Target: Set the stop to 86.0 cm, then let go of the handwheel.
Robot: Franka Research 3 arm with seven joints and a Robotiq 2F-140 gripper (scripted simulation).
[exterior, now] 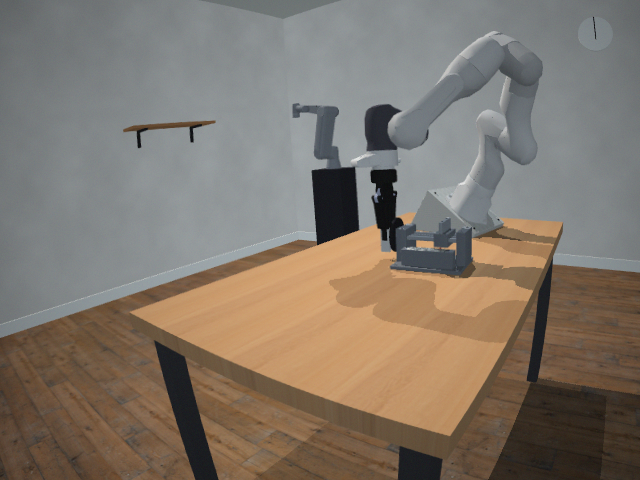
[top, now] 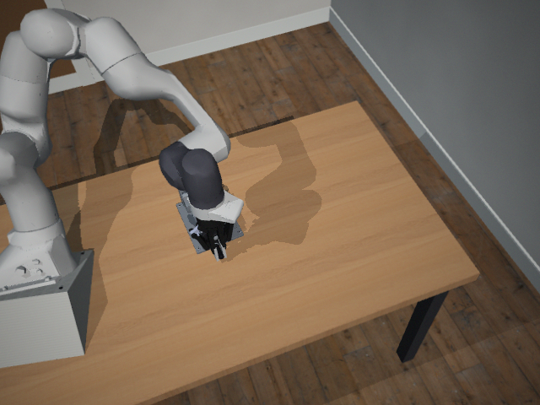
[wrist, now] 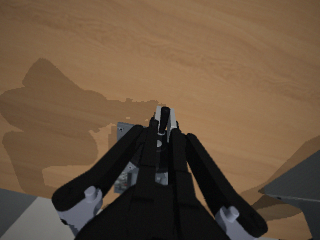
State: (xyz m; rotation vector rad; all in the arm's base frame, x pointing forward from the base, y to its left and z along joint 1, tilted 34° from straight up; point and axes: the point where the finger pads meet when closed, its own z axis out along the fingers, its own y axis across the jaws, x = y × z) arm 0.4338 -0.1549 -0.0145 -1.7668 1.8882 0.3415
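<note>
Right now my hand is 2 cm to the right of the black handwheel and 1 cm above it. Also, from my hand: sliding stop block: 18 cm to the left, 3 cm above, 2 cm ahead.
</note>
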